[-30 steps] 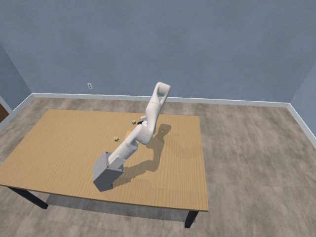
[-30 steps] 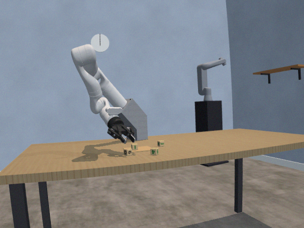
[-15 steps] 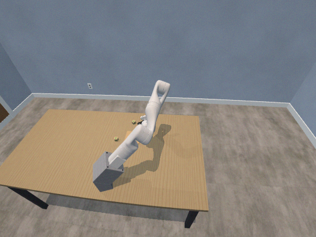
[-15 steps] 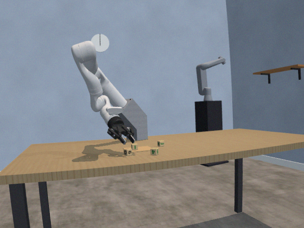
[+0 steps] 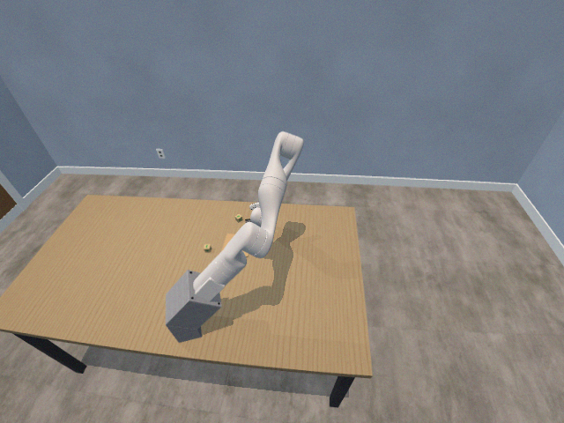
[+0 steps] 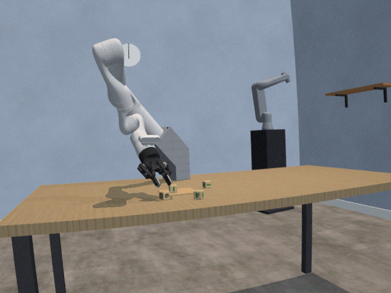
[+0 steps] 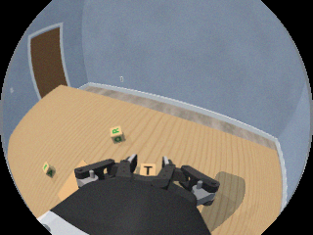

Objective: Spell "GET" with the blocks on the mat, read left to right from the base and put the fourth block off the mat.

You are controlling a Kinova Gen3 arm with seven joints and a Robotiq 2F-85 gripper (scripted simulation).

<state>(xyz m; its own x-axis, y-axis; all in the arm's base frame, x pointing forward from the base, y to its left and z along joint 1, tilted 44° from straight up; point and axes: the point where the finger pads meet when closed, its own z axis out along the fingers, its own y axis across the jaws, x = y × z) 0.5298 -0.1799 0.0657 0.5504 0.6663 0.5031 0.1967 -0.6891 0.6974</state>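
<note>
The T block lies 50 mm below my hand. From my hand the other things lie so: G block 100 mm behind, 80 mm to the left, 50 mm below; mat 110 mm behind, 110 mm to the left, 60 mm below.
</note>
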